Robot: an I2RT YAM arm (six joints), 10 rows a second.
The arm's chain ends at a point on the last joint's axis. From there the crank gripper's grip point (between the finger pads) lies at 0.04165 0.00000 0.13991 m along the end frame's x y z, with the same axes.
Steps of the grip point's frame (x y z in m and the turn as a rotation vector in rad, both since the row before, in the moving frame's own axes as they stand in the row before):
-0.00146, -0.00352, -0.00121, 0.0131, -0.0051, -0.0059
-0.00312, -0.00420, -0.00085, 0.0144, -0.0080, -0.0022
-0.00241, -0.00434, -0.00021, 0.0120, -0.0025, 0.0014
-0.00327, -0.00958, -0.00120, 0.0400, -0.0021, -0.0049
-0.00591, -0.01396, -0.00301, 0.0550, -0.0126, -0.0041
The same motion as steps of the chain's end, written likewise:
-0.00074, -0.00144, -0.00141, 0.0131, -0.0051, -0.0059
-0.00200, -0.00209, -0.00116, 0.0144, -0.0080, -0.0022
-0.00206, -0.00272, -0.00030, 0.0120, -0.0025, 0.0014
-0.00296, -0.00378, -0.00117, 0.0400, -0.0021, -0.0049
-0.00413, -0.00609, -0.00331, 0.0550, -0.0126, -0.0041

